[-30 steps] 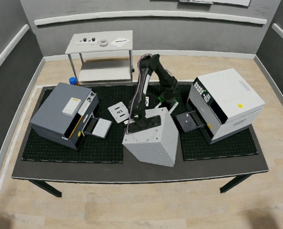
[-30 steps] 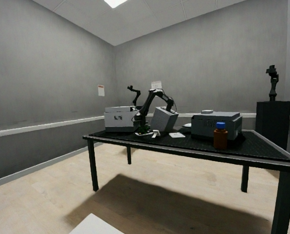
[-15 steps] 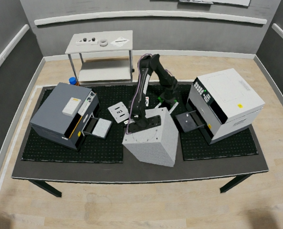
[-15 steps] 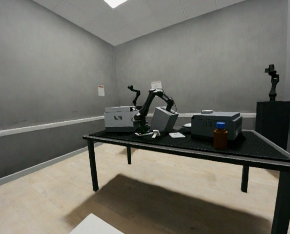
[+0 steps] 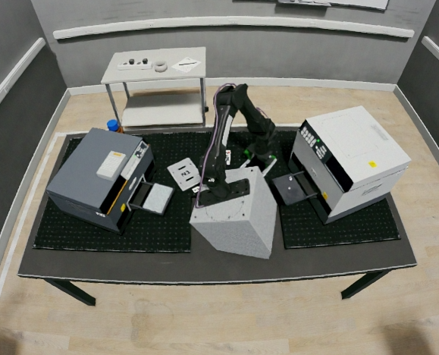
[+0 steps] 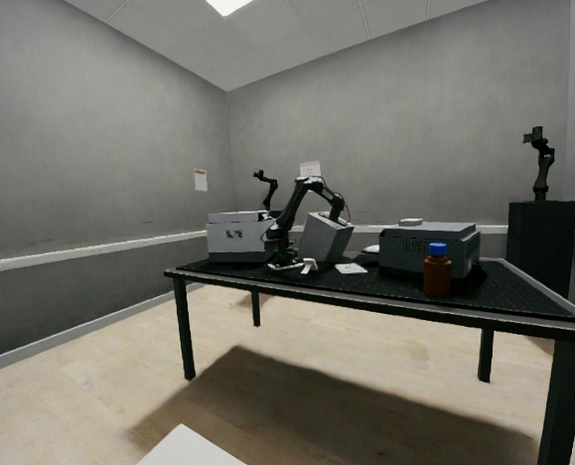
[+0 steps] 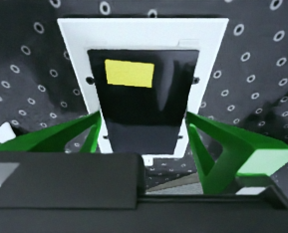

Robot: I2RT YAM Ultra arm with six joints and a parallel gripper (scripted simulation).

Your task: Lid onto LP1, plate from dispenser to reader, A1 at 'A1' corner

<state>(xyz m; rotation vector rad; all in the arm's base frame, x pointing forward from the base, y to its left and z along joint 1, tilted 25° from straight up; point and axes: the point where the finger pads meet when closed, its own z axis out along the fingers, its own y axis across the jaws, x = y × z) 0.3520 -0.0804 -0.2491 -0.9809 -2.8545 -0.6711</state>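
Now: the dark lid right at my hand. Also, from my hand: well plate 24 cm behind, 46 cm to the left, 6 cm above; capped brown bottle 13 cm ahead, 74 cm to the left, 9 cm above; LP1 pad 1 cm below.
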